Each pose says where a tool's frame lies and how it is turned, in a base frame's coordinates. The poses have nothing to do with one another.
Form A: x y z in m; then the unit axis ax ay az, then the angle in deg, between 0 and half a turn.
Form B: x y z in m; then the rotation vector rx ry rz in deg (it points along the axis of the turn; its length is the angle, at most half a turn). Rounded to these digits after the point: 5 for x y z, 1 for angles.
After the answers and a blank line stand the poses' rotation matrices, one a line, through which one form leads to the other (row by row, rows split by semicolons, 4 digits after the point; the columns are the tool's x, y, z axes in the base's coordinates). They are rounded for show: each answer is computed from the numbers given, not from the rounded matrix.
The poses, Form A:
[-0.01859 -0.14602 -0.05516 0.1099 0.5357 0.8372 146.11]
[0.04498 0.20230 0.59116 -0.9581 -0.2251 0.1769 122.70]
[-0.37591 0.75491 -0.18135 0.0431 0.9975 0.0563 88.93]
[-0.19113 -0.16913 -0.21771 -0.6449 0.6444 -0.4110 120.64]
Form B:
[-0.01859 -0.14602 -0.05516 16.1 78.3 122.3]
[0.04498 0.20230 0.59116 -117.6 -27.6 21.7]
[-0.37591 0.75491 -0.18135 3.8 88.7 5.0]
[-0.19113 -0.16913 -0.21771 -77.8 77.7 -49.6]

-0.8080 -0.3591 0.4671; 0.5746 -0.3049 0.7595; -0.1303 0.8821 0.4527
0.8737 0.1833 -0.4505; 0.4811 -0.4622 0.7449; -0.0716 -0.8676 -0.4920
0.0205 -0.0141 0.9997; 0.0985 0.9951 0.0120; -0.9949 0.0982 0.0218
0.1182 -0.2737 0.9545; -0.9809 0.1172 0.1550; -0.1543 -0.9546 -0.2546

